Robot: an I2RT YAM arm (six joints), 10 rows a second.
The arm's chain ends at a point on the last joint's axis. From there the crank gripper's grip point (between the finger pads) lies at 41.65 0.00 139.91 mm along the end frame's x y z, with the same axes.
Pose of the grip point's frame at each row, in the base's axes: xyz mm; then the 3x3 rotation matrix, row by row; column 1 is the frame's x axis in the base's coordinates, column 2 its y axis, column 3 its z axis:
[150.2 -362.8 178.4], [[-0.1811 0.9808 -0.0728], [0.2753 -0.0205 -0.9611], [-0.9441 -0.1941 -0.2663]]
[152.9 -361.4 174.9], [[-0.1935 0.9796 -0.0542], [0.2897 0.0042 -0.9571], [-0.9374 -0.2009 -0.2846]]
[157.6 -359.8 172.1], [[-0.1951 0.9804 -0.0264], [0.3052 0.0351 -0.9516], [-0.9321 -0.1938 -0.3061]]
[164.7 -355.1 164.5], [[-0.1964 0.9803 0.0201], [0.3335 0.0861 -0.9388], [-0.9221 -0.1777 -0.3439]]
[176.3 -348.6 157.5], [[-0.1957 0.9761 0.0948], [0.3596 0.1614 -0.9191], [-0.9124 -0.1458 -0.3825]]
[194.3 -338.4 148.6], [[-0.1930 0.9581 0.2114], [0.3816 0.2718 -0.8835], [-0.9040 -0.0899 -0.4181]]
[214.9 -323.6 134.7], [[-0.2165 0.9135 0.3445], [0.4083 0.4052 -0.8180], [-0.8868 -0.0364 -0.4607]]
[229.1 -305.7 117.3], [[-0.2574 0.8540 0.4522], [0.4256 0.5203 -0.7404], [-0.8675 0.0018 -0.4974]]
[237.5 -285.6 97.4], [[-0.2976 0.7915 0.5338], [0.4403 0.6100 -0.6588], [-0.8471 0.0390 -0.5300]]
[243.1 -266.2 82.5], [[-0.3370 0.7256 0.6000], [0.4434 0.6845 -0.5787], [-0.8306 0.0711 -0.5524]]
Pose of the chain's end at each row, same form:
[167.9 -239.8 255.0], [[-0.1811 0.9808 -0.0728], [0.2753 -0.0205 -0.9611], [-0.9441 -0.1941 -0.2663]]
[168.5 -239.6 253.8], [[-0.1935 0.9796 -0.0542], [0.2897 0.0042 -0.9571], [-0.9374 -0.2009 -0.2846]]
[169.4 -239.4 253.7], [[-0.1951 0.9804 -0.0264], [0.3052 0.0351 -0.9516], [-0.9321 -0.1938 -0.3061]]
[170.1 -237.6 251.0], [[-0.1964 0.9803 0.0201], [0.3335 0.0861 -0.9388], [-0.9221 -0.1777 -0.3439]]
[171.2 -235.0 249.0], [[-0.1957 0.9761 0.0948], [0.3596 0.1614 -0.9191], [-0.9124 -0.1458 -0.3825]]
[172.8 -230.7 244.7], [[-0.1930 0.9581 0.2114], [0.3816 0.2718 -0.8835], [-0.9040 -0.0899 -0.4181]]
[175.7 -226.2 236.1], [[-0.2165 0.9135 0.3445], [0.4083 0.4052 -0.8180], [-0.8868 -0.0364 -0.4607]]
[176.6 -219.8 223.0], [[-0.2574 0.8540 0.4522], [0.4256 0.5203 -0.7404], [-0.8675 0.0018 -0.4974]]
[175.2 -211.8 206.8], [[-0.2976 0.7915 0.5338], [0.4403 0.6100 -0.6588], [-0.8471 0.0390 -0.5300]]
[173.2 -203.7 194.4], [[-0.3370 0.7256 0.6000], [0.4434 0.6845 -0.5787], [-0.8306 0.0711 -0.5524]]

